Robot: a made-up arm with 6 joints.
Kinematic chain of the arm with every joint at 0, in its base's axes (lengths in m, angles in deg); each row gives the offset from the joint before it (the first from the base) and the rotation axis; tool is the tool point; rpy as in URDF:
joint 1: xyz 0 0 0.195 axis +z
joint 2: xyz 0 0 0 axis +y
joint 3: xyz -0.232 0 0.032 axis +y
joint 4: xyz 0.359 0 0.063 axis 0.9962 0 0.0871
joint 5: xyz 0 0 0 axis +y
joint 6: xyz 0.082 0 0.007 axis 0.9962 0 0.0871
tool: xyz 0 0 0 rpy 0 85 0
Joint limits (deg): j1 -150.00..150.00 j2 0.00..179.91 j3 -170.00..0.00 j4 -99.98..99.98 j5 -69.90..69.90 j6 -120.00..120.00
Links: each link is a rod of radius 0.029 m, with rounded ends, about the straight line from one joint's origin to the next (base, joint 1, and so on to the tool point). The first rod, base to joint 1, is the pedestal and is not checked.
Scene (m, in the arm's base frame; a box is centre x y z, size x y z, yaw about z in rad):
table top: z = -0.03
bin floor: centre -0 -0.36 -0.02 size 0.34 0.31 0.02 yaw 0.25
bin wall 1: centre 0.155 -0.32 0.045 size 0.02 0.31 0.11 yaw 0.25
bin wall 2: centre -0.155 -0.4 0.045 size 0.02 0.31 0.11 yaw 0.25
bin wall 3: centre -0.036 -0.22 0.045 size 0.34 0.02 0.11 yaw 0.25
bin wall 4: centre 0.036 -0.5 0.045 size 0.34 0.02 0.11 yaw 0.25
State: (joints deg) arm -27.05 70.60 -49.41 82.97 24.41 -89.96
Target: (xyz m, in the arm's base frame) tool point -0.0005 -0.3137 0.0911
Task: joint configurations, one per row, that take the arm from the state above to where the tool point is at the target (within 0.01 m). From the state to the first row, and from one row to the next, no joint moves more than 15 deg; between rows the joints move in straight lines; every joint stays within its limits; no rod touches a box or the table.
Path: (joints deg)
1: -40.07 73.99 -45.43 82.81 21.08 -89.96
2: -53.08 77.37 -41.46 82.65 17.75 -89.96
3: -66.10 80.76 -37.48 82.49 14.42 -89.96
4: -79.11 84.14 -33.51 82.33 11.08 -89.96
5: -92.13 87.53 -29.53 82.17 7.75 -89.96

